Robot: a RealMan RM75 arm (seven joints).
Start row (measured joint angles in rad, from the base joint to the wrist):
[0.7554, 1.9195, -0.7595, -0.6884, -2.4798, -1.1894, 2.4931]
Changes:
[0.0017, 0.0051, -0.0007, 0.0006, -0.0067, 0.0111, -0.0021]
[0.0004, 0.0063, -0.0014, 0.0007, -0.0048, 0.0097, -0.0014]
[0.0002, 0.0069, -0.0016, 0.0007, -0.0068, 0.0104, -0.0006]
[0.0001, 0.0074, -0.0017, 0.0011, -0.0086, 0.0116, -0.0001]
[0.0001, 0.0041, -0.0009, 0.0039, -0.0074, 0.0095, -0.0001]
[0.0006, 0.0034, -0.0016, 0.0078, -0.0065, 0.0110, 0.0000]
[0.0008, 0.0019, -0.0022, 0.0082, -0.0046, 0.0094, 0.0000]
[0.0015, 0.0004, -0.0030, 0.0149, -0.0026, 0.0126, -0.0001]
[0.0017, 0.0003, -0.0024, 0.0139, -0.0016, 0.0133, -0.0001]
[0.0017, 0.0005, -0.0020, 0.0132, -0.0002, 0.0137, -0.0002]
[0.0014, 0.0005, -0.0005, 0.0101, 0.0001, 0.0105, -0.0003]
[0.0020, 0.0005, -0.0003, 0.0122, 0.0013, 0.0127, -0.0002]
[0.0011, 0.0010, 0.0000, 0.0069, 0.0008, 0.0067, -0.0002]
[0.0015, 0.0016, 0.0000, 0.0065, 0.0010, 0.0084, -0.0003]
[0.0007, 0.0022, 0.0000, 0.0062, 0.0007, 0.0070, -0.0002]
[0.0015, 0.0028, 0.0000, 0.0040, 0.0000, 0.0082, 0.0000]
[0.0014, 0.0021, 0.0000, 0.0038, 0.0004, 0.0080, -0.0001]
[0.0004, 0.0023, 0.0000, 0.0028, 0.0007, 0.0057, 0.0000]
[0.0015, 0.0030, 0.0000, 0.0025, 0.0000, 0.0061, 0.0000]
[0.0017, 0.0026, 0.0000, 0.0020, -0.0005, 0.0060, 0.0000]
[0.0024, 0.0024, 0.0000, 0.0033, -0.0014, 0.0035, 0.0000]
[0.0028, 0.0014, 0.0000, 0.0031, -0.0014, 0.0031, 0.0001]
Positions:
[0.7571, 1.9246, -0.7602, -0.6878, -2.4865, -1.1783, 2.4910]
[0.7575, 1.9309, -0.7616, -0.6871, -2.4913, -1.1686, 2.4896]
[0.7577, 1.9378, -0.7632, -0.6864, -2.4981, -1.1582, 2.4890]
[0.7578, 1.9452, -0.7649, -0.6853, -2.5067, -1.1466, 2.4889]
[0.7579, 1.9493, -0.7658, -0.6814, -2.5141, -1.1371, 2.4888]
[0.7585, 1.9527, -0.7674, -0.6736, -2.5206, -1.1261, 2.4888]
[0.7593, 1.9546, -0.7696, -0.6654, -2.5252, -1.1167, 2.4888]
[0.7608, 1.9550, -0.7726, -0.6505, -2.5278, -1.1041, 2.4887]
[0.7625, 1.9553, -0.7750, -0.6366, -2.5294, -1.0908, 2.4886]
[0.7642, 1.9558, -0.7770, -0.6234, -2.5296, -1.0771, 2.4884]
[0.7656, 1.9563, -0.7775, -0.6133, -2.5295, -1.0666, 2.4881]
[0.7676, 1.9568, -0.7778, -0.6011, -2.5282, -1.0539, 2.4879]
[0.7687, 1.9578, -0.7778, -0.5942, -2.5274, -1.0472, 2.4877]
[0.7702, 1.9594, -0.7778, -0.5877, -2.5264, -1.0388, 2.4874]
[0.7709, 1.9616, -0.7778, -0.5815, -2.5257, -1.0318, 2.4872]
[0.7724, 1.9644, -0.7778, -0.5775, -2.5257, -1.0236, 2.4872]
[0.7738, 1.9665, -0.7778, -0.5737, -2.5253, -1.0156, 2.4871]
[0.7742, 1.9688, -0.7778, -0.5709, -2.5246, -1.0099, 2.4871]
[0.7757, 1.9718, -0.7778, -0.5684, -2.5246, -1.0038, 2.4871]
[0.7774, 1.9744, -0.7778, -0.5664, -2.5251, -0.9978, 2.4871]
[0.7798, 1.9768, -0.7778, -0.5631, -2.5265, -0.9943, 2.4871]
[0.7826, 1.9782, -0.7778, -0.5600, -2.5279, -0.9912, 2.4872]

